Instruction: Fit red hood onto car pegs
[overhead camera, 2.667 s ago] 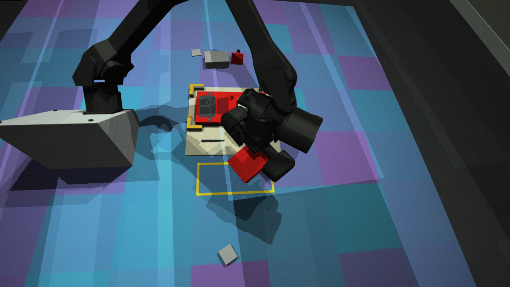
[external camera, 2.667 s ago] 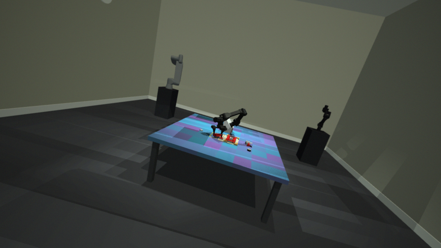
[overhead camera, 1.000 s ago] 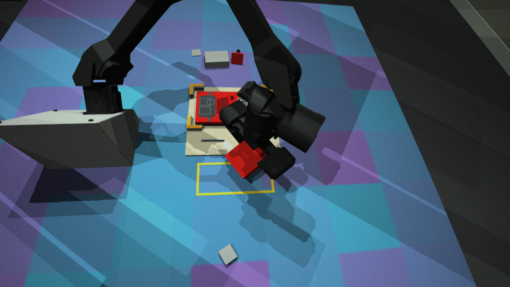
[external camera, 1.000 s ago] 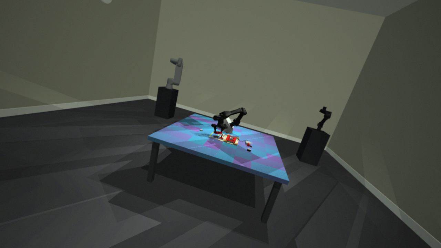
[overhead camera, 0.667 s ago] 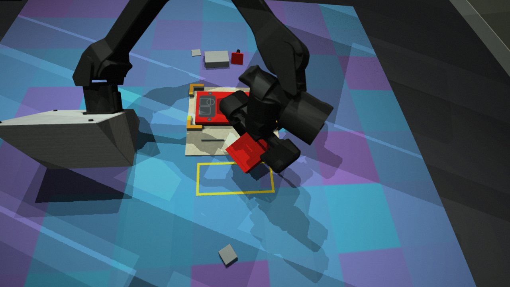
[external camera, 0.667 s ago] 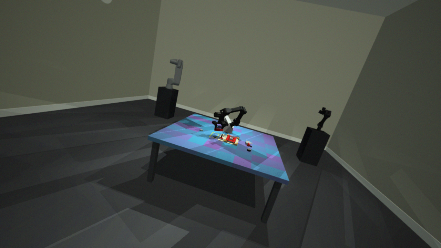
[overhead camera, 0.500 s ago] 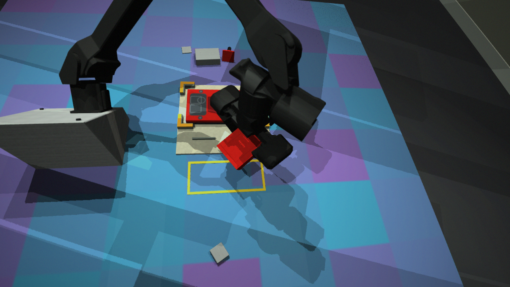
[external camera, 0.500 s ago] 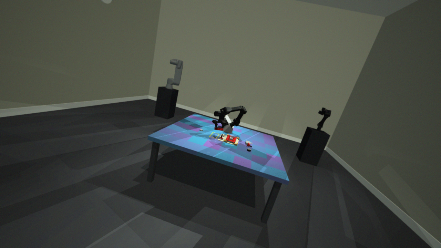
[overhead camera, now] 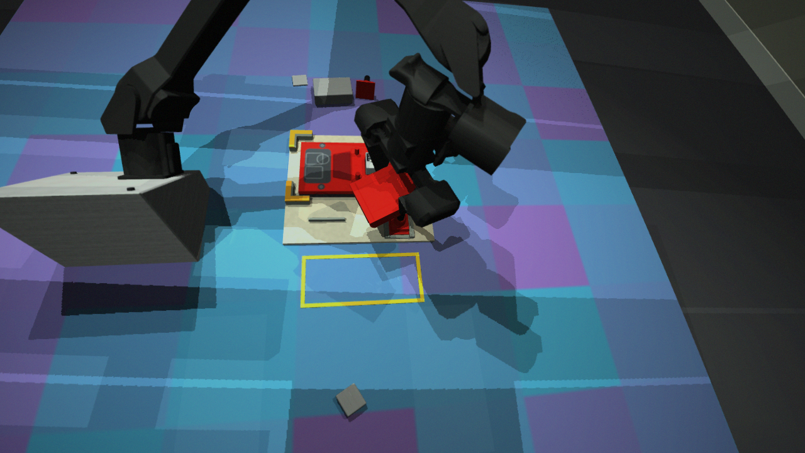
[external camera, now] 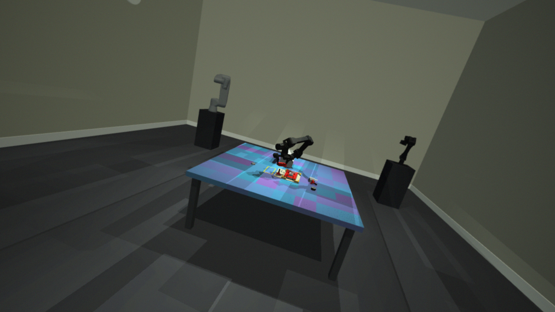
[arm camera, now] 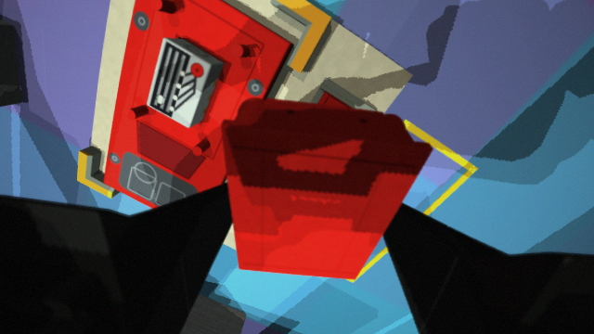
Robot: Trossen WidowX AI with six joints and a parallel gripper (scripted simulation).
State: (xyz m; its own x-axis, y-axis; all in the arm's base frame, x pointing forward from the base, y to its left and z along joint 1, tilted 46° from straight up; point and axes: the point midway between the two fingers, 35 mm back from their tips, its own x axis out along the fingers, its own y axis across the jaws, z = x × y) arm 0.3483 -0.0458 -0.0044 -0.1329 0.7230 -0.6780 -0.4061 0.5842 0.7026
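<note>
Right now my gripper tip is 10 mm past the grey engine block, 110 mm to the right of it and 70 mm above it. Also, from my gripper tip: wheel (110 mm ahead, 330 mm to the left, 90 mm below); red hood (10 mm above); jig (40 mm behind, 90 mm to the left, 80 mm below).
</note>
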